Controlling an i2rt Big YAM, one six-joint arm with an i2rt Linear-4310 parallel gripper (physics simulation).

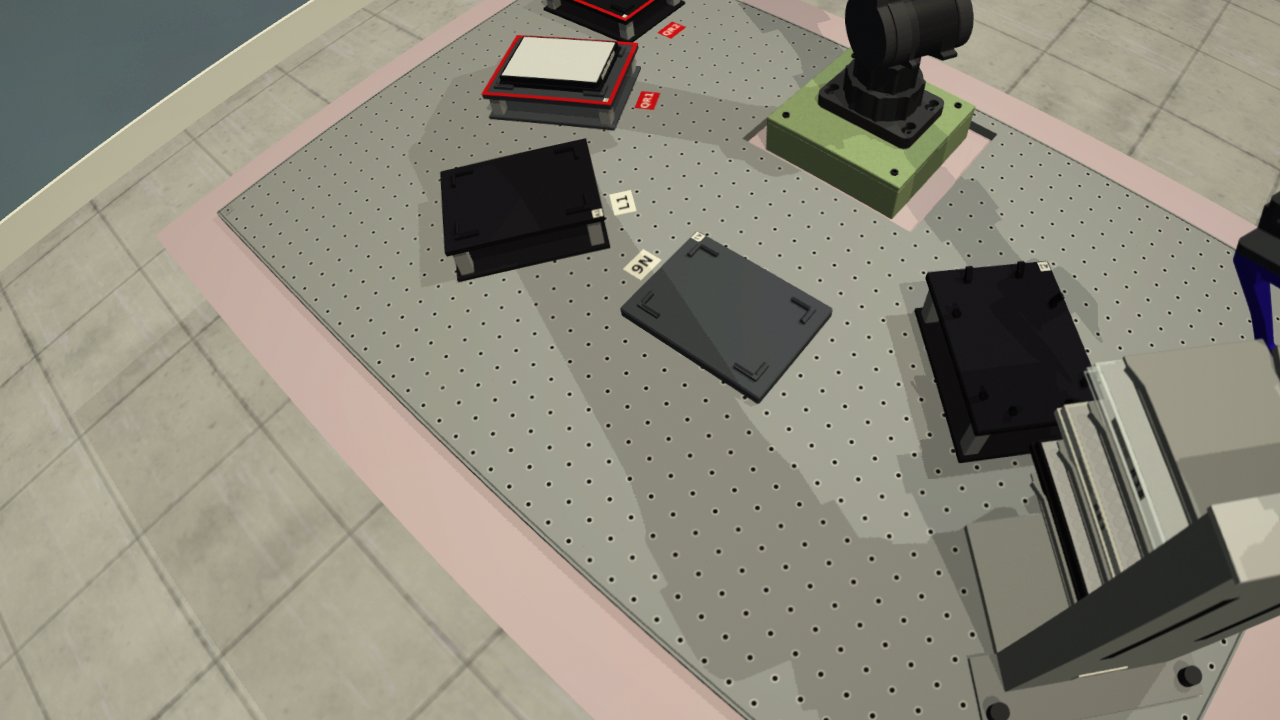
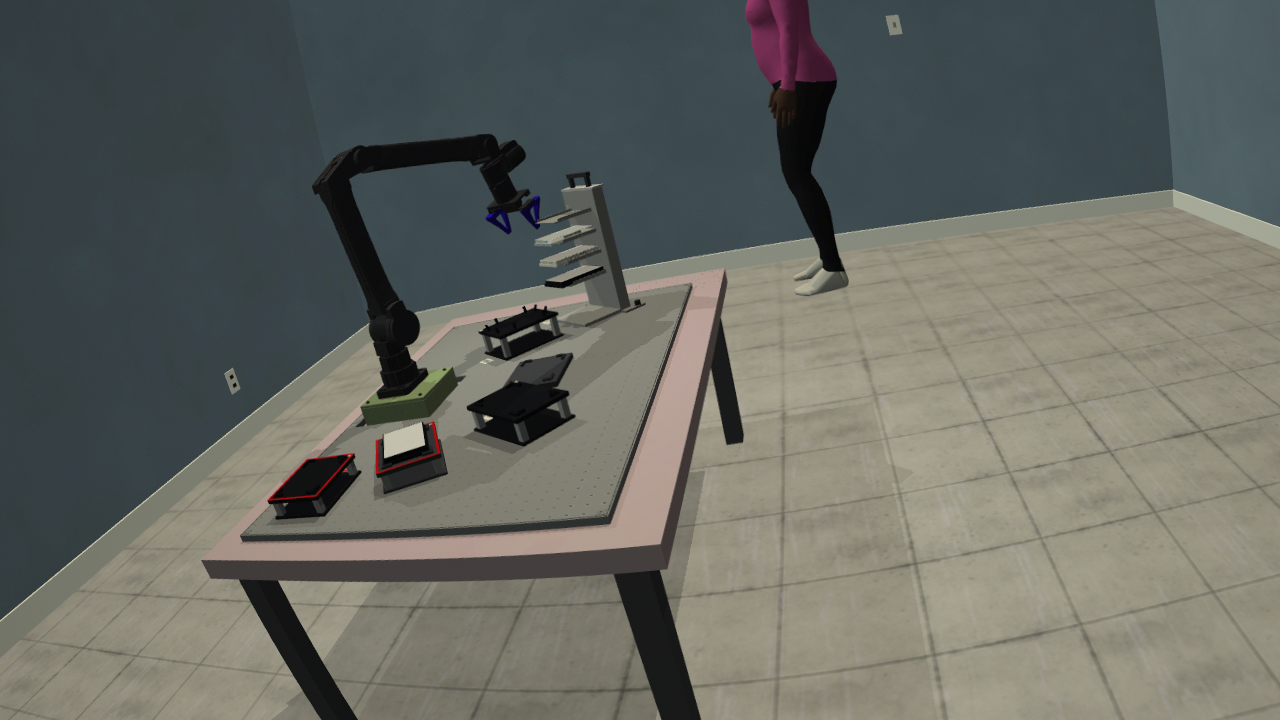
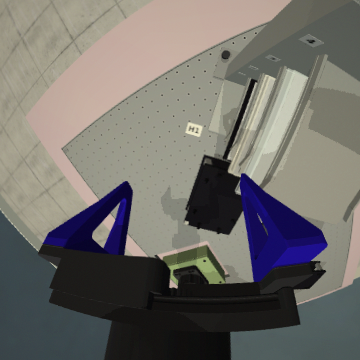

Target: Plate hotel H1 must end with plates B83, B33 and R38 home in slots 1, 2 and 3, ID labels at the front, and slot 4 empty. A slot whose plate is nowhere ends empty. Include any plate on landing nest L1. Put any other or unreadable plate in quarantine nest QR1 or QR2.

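Where they show: gripper, fingertip midpoint: [image 2: 523, 230] [image 3: 182, 182]; arm's base, link origin: [image 1: 879, 107] [image 2: 403, 386] [image 3: 190, 276].
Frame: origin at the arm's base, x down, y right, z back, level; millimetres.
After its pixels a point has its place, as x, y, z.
Hotel H1 [image 1: 1127, 601] {-184, -413, -430} [image 2: 609, 243] {-137, -411, -428} [image 3: 286, 46] {-217, -492, -321} stands at the table's far end. Its lowest plate [image 2: 574, 277] {-82, -357, -338} [image 3: 241, 119] {-82, -431, -298} is black. A cream plate [image 2: 569, 257] {-132, -358, -338} lies above it, and a whitish plate [image 2: 563, 236] {-186, -357, -337} [image 3: 282, 112] {-188, -446, -315} lies in slot 3. The top shelf [image 2: 565, 216] {-232, -363, -351} [image 3: 305, 172] {-227, -409, -305}, slot 4, looks bare. No plate ID is readable. A white-topped plate [image 1: 559, 60] {-18, 334, -178} [image 2: 404, 439] {-18, 338, -178} sits on QR1 [image 1: 486, 91] {-3, 381, -260}. L1 [image 1: 519, 198] {-13, 201, -359} [image 2: 514, 402] {-13, 224, -356} and QR2 [image 2: 313, 478] {-3, 434, -12} bear no plate. My gripper [image 2: 523, 229] {-211, -433, -215} [image 3: 182, 182] {-211, -433, -215} is open and empty, high beside the hotel's upper shelves.
A black pegged nest [image 1: 1002, 344] {-23, -261, -212} [image 2: 519, 322] {-23, -257, -210} [image 3: 215, 197] {-23, -287, -201} stands close to the hotel, with no plate. The low grey nest N6 [image 1: 729, 313] {25, -39, -314} [image 2: 540, 369] {25, -38, -317} lies between it and L1. The green arm base [image 1: 832, 170] {27, -3, -94} [image 2: 393, 410] {20, 88, -9} [image 3: 212, 260] {18, -33, -94} is at the table's side.
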